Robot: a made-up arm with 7 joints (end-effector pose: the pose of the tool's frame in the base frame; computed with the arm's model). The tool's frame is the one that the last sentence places.
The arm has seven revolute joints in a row. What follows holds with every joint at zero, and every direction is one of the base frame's. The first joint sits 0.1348 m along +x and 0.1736 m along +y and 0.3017 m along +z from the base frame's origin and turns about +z. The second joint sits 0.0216 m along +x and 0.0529 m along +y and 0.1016 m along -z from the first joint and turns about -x. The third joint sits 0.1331 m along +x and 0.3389 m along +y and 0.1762 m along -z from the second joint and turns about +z. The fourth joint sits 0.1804 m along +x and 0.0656 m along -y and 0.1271 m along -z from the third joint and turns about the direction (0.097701, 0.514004, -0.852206). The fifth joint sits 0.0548 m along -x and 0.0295 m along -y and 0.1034 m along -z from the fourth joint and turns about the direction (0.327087, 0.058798, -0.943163). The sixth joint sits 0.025 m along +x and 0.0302 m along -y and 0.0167 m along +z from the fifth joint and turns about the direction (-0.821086, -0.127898, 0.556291). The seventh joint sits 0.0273 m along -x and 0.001 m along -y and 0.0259 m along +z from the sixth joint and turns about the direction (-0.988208, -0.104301, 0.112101). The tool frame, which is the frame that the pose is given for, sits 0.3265 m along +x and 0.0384 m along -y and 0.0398 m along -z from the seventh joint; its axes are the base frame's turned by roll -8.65, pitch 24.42 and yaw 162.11 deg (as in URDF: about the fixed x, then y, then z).
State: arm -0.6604 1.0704 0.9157 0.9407 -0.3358 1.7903 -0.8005
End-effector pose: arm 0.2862 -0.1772 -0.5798 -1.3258 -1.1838 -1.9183
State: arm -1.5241 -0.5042 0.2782 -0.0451 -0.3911 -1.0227 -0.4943
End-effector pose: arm 0.7526 -0.4060 -0.0901 -0.8990 -1.3626 0.7636
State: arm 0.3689 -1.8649 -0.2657 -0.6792 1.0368 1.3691 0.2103
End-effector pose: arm 0.5736 0.7062 0.4358 -0.4234 -1.3370 2.5959
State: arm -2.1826 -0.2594 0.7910 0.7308 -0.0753 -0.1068 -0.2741
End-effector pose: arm 0.2563 -0.5793 -0.2036 -0.4499 -0.2996 0.6754
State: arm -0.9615 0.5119 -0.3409 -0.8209 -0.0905 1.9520 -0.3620
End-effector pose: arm 0.5451 -0.1312 -0.4007 -0.1400 -1.7325 -1.5652
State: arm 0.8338 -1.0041 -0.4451 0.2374 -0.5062 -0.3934 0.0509
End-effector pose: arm 0.1299 0.8501 -0.0056 0.7451 -1.3913 2.6685
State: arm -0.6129 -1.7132 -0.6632 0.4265 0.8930 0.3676 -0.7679
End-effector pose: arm 0.5449 0.5894 0.2242 0.8176 -1.2241 -0.1893
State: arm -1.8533 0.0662 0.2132 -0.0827 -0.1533 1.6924 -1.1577
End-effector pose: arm 0.4586 -0.4421 -0.3501 0.1047 0.3743 2.1552
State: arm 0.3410 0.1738 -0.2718 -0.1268 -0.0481 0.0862 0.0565
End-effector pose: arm 0.6432 0.4580 -0.1871 0.9081 -0.2353 -2.9195
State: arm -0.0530 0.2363 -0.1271 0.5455 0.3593 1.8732 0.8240
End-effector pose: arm 0.6329 0.3432 -0.3903 -0.0166 -1.8414 -1.3312
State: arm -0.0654 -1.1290 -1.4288 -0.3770 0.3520 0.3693 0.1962
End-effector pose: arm 0.2556 0.4531 -0.0760 0.3629 -0.2489 1.7056
